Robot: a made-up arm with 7 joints.
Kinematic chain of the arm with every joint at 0, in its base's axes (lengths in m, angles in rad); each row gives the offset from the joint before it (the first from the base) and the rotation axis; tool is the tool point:
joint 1: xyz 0 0 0.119 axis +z
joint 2: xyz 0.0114 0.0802 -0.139 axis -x
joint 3: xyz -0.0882 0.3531 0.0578 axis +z
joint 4: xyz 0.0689 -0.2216 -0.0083 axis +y
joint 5: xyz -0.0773 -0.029 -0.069 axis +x
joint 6: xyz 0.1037 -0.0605 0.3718 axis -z
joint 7: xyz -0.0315 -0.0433 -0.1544 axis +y
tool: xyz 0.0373 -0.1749 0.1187
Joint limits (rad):
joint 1: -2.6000..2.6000
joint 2: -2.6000..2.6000
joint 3: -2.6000..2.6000
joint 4: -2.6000..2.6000
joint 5: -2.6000..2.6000
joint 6: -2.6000..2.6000
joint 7: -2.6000..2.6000
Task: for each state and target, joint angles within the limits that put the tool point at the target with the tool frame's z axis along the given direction. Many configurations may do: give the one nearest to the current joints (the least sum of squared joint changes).
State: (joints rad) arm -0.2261 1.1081 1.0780 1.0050 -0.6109 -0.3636 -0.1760
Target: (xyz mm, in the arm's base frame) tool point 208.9 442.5 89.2 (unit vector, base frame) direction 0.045 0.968 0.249
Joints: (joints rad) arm 0.4910 0.7095 0.2730 0.8696 -0.3768 -0.2751 -0.1762
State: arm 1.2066 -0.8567 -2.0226 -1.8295 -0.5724 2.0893 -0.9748
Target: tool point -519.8 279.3 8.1 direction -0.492 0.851 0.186
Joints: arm 0.7876 -0.3538 -1.4715 -2.0261 -0.1235 2.4195 -0.3650
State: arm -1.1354 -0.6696 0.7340 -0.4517 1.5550 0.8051 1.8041
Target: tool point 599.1 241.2 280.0 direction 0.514 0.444 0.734
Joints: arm -0.6143 -1.1568 1.3531 -0.5872 1.7393 0.8982 1.4809
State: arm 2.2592 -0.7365 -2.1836 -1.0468 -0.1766 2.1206 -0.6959
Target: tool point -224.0 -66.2 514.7 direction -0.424 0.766 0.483
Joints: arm 1.9954 -1.3546 -2.6000 -1.5398 -0.0305 2.6000 -0.0041
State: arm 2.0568 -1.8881 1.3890 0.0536 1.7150 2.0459 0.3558
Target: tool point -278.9 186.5 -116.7 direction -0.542 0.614 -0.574
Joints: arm 2.2731 -1.7245 0.9282 0.1318 1.5860 1.8400 -0.0935
